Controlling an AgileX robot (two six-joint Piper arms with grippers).
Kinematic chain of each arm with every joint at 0, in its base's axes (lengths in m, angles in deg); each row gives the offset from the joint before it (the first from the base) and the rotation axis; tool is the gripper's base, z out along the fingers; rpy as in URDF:
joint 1: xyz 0 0 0.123 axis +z
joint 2: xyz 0 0 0 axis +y
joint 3: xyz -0.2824 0 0.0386 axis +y
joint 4: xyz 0.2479 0 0.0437 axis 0.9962 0 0.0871
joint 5: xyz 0 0 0 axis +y
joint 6: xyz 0.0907 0 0.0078 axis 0.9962 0 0.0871
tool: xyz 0 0 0 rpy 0 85 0
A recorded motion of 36 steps. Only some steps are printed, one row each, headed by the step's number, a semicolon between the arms.
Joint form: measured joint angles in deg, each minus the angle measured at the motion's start. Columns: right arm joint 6, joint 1, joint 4, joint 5, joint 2, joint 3; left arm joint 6, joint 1, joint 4, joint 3, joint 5, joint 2.
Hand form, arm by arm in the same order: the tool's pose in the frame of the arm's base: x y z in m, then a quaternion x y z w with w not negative. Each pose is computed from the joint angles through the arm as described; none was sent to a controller.
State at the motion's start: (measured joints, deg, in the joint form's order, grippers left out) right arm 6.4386 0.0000 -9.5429 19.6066 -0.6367 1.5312; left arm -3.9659 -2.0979 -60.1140 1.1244 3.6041 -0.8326
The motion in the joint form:
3: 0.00 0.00 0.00 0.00 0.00 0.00; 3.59 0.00 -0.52 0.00 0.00 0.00
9: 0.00 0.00 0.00 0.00 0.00 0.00; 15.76 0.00 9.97 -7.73 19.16 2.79
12: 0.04 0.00 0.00 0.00 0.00 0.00; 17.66 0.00 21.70 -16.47 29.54 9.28
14: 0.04 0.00 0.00 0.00 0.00 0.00; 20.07 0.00 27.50 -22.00 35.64 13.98
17: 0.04 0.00 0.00 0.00 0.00 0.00; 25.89 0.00 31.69 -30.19 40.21 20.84
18: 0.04 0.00 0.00 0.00 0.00 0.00; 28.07 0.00 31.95 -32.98 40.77 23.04
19: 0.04 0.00 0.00 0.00 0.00 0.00; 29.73 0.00 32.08 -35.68 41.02 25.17
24: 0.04 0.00 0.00 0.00 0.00 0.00; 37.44 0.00 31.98 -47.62 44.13 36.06
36: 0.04 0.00 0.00 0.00 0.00 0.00; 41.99 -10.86 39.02 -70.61 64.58 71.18
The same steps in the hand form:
3: 0.0534 -0.0051 0.1742 -0.00086 0.79455 -0.03566 0.60615; 0.0557 -0.0071 0.2045 -0.32103 0.60939 -0.39506 0.60787
9: 0.0534 -0.0051 0.1742 -0.00086 0.79455 -0.03566 0.60615; 0.0481 -0.0289 0.2266 -0.11683 0.72891 -0.32243 0.59251
12: 0.0534 -0.0051 0.1742 -0.00058 0.79455 -0.03545 0.60616; 0.0486 -0.0328 0.2533 -0.01753 0.78929 -0.24856 0.56119
14: 0.0534 -0.0051 0.1742 -0.00058 0.79455 -0.03545 0.60616; 0.0518 -0.0330 0.2696 0.03877 0.82041 -0.20192 0.53353
17: 0.0534 -0.0051 0.1742 -0.00058 0.79455 -0.03545 0.60616; 0.0618 -0.0323 0.3002 0.10803 0.83427 -0.14866 0.51984
18: 0.0534 -0.0051 0.1742 -0.00058 0.79455 -0.03545 0.60616; 0.0661 -0.0325 0.3121 0.12685 0.83173 -0.13722 0.52278
19: 0.0534 -0.0051 0.1742 -0.00058 0.79455 -0.03545 0.60616; 0.0709 -0.0327 0.3240 0.14052 0.82824 -0.12854 0.52702
24: 0.0534 -0.0051 0.1742 -0.00058 0.79455 -0.03545 0.60616; 0.1003 -0.0355 0.3687 0.20642 0.82245 -0.09979 0.52059
36: 0.0534 -0.0051 0.1742 -0.00058 0.79455 -0.03545 0.60616; 0.2166 -0.0811 0.3656 0.38690 0.87684 -0.12867 0.25475

